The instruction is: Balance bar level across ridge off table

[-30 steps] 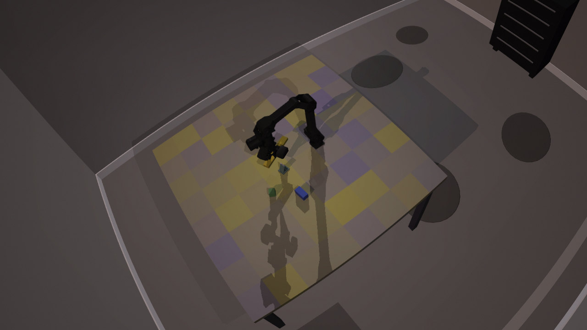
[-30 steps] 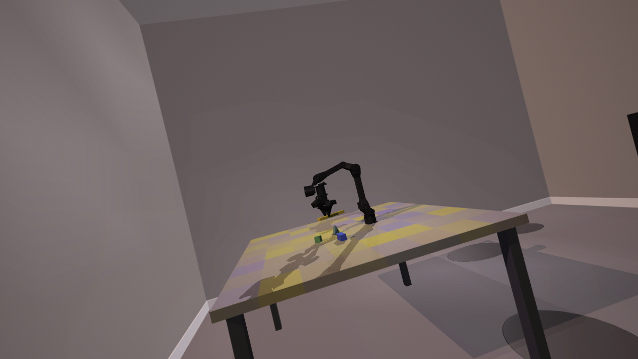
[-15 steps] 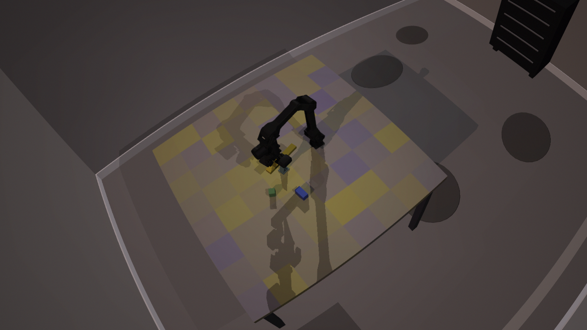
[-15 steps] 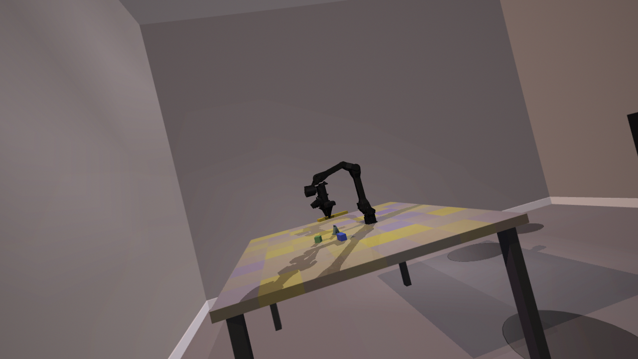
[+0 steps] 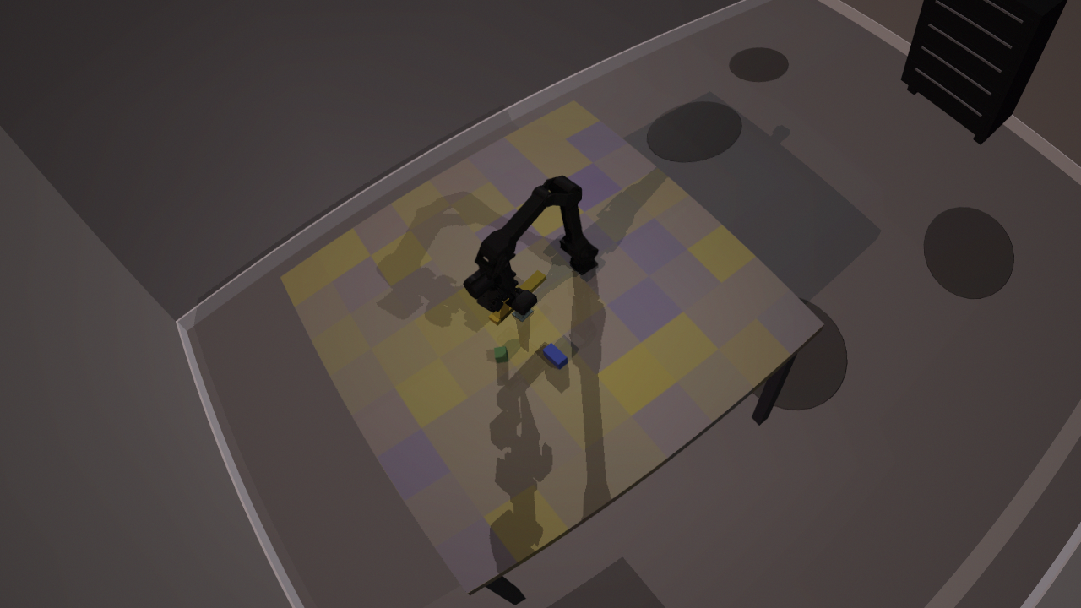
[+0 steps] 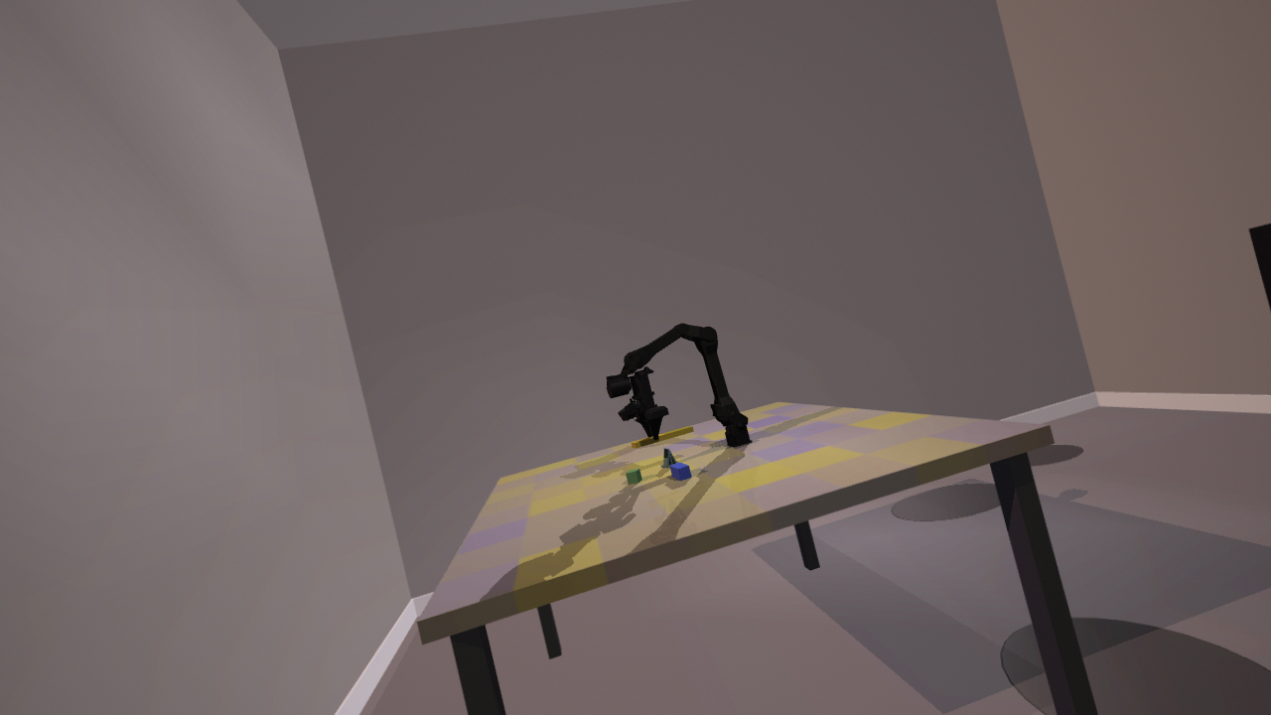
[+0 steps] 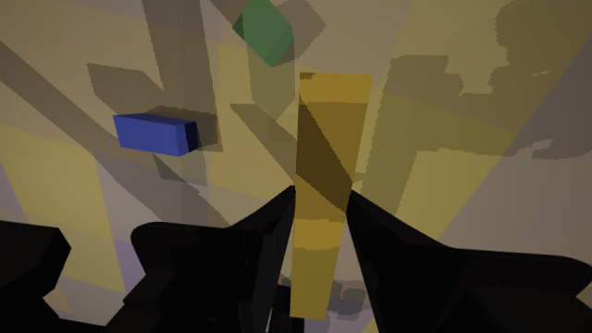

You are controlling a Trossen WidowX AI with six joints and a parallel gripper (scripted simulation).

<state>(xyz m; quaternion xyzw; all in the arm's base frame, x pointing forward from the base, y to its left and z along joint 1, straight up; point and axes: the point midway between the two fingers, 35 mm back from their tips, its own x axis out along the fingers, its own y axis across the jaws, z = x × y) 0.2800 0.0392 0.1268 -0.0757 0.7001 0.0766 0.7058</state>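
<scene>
Right now my gripper tip is 100 mm short of the green block, 80 mm to the right of it and 80 mm above it. From my gripper tip the other things lie so: yellow bar (30 mm behind, 10 mm to the right); blue block (180 mm to the left, 80 mm below, 20 mm behind).
</scene>
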